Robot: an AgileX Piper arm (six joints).
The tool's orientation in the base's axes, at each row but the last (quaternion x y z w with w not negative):
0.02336, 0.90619, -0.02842, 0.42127
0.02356, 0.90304, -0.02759, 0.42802
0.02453, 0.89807, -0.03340, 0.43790
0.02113, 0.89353, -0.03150, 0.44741
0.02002, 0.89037, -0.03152, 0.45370
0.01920, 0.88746, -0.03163, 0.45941
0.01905, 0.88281, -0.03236, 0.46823
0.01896, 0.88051, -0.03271, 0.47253
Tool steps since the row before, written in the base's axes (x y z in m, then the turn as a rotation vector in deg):
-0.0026, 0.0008, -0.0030, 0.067, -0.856, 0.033
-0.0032, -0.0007, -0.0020, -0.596, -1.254, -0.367
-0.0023, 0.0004, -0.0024, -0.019, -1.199, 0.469
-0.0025, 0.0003, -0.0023, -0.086, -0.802, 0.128
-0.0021, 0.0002, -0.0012, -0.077, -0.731, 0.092
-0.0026, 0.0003, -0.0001, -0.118, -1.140, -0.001
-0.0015, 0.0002, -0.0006, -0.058, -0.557, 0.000
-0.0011, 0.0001, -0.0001, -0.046, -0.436, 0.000
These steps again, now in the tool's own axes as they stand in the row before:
0.0040, 0.0007, -0.0001, -0.084, -0.850, 0.091
0.0036, -0.0009, -0.0012, 0.637, -1.279, -0.140
0.0033, 0.0003, -0.0004, -0.376, -1.214, -0.205
0.0033, 0.0002, -0.0006, -0.059, -0.810, -0.085
0.0022, 0.0001, -0.0010, -0.034, -0.737, -0.062
0.0016, 0.0001, -0.0021, 0.063, -1.144, -0.011
0.0013, 0.0001, -0.0009, 0.031, -0.559, -0.006
0.0007, 0.0000, -0.0009, 0.024, -0.438, -0.005

